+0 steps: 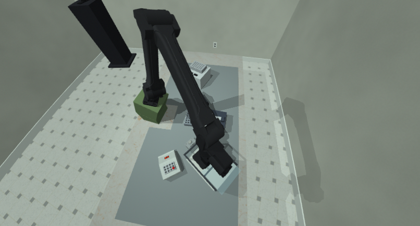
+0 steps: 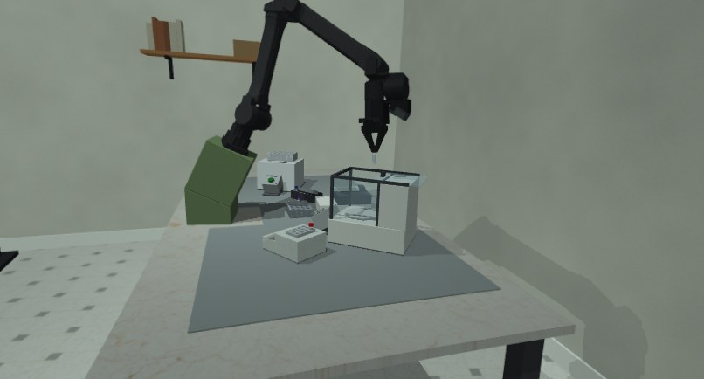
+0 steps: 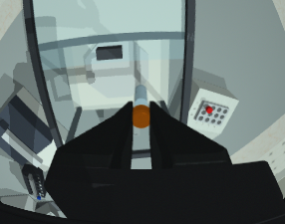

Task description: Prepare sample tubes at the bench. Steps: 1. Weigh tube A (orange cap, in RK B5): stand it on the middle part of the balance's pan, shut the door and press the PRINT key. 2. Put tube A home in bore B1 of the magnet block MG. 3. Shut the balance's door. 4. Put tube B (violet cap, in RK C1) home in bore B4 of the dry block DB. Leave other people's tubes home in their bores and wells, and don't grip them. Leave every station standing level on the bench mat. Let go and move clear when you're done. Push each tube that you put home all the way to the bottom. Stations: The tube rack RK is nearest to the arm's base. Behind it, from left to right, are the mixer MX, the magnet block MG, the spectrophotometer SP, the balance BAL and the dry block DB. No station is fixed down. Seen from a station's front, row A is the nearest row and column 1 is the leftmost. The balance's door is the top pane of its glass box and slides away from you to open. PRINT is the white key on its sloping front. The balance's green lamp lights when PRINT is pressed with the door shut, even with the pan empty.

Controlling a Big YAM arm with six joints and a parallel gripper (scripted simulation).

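The blue-capped tube lies 560 mm to the left of my hand, 260 mm below it and 90 mm behind it. Also, from my hand: balance door: 80 mm below, 50 mm ahead, 20 mm to the right; then red-capped tube: 230 mm below, 200 mm behind, 20 mm to the right; then balance pan: 210 mm below, 40 mm to the left, 10 mm behind.
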